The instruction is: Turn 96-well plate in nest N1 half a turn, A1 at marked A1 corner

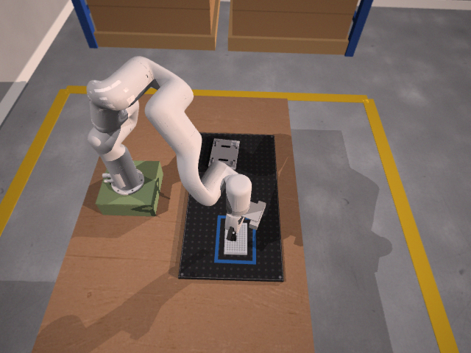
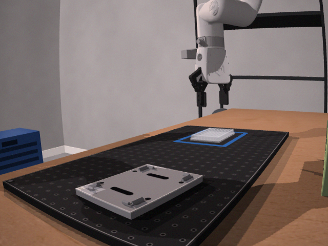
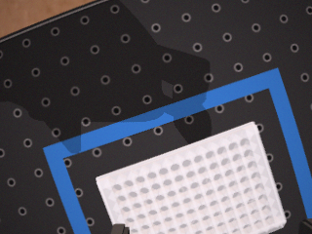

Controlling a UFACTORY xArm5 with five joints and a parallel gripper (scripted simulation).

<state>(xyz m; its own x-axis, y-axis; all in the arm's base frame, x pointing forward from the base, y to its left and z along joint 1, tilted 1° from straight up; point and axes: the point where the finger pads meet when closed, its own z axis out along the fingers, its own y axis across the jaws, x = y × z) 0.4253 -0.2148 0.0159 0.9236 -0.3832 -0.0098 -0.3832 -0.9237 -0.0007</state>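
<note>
My hand is 9 cm above the 96-well plate. Also, from my hand: grey plate nest 4 cm behind, 41 cm to the left, 9 cm below; then A1 label 2 cm ahead, 48 cm to the left, 9 cm below.
</note>
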